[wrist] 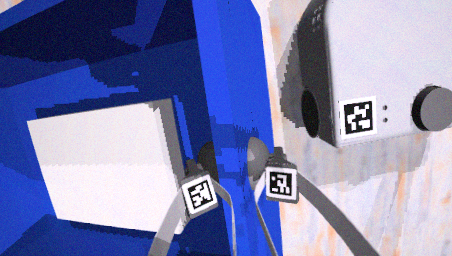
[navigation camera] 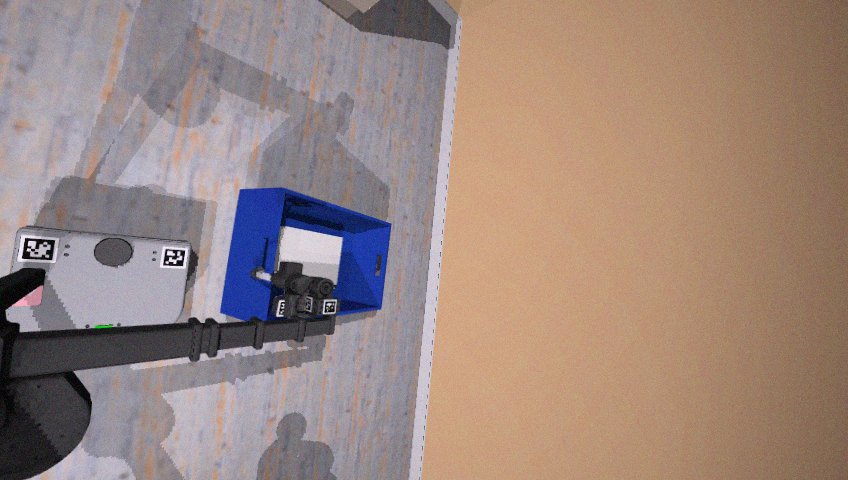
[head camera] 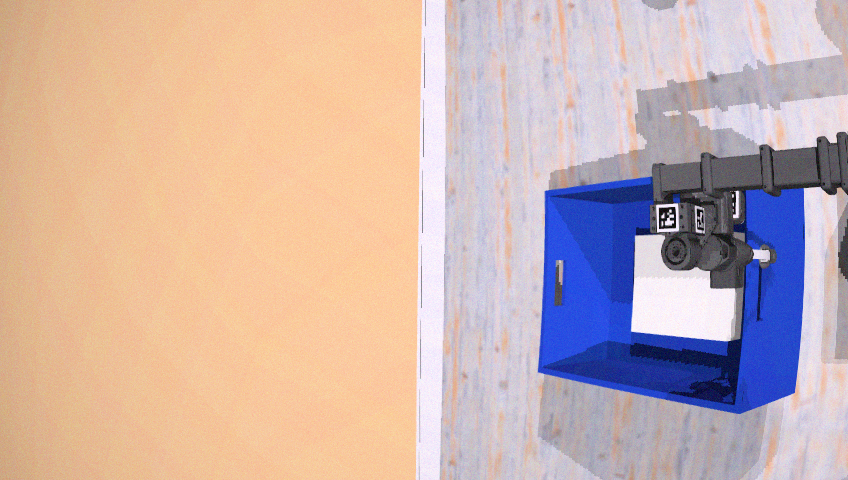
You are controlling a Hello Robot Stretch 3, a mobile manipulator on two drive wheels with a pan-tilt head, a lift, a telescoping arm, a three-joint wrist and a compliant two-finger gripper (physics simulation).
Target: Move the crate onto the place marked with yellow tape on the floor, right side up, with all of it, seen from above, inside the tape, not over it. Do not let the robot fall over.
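Observation:
The blue crate (head camera: 776,333) (navigation camera: 245,249) (wrist: 240,75) holds a white box (head camera: 684,306) (navigation camera: 312,243) (wrist: 100,165). The crate leans, with the outer face of its near wall turned up toward the cameras, and its shadow spreads beside it, so it looks raised from the floor at least in part. My gripper (head camera: 766,255) (navigation camera: 257,274) (wrist: 232,157) is shut on the rim of that near wall, one fingertip inside and one outside. The underside of the crate is hidden. The yellow tape does not show in these views.
My base (navigation camera: 119,291) (wrist: 395,60) is close to the crate's near side. My extended arm (head camera: 737,172) (navigation camera: 136,347) passes over one side of the crate. A white baseboard (head camera: 433,237) (navigation camera: 437,208) and an orange-beige wall (head camera: 208,237) (navigation camera: 624,237) stand beyond the crate's far end.

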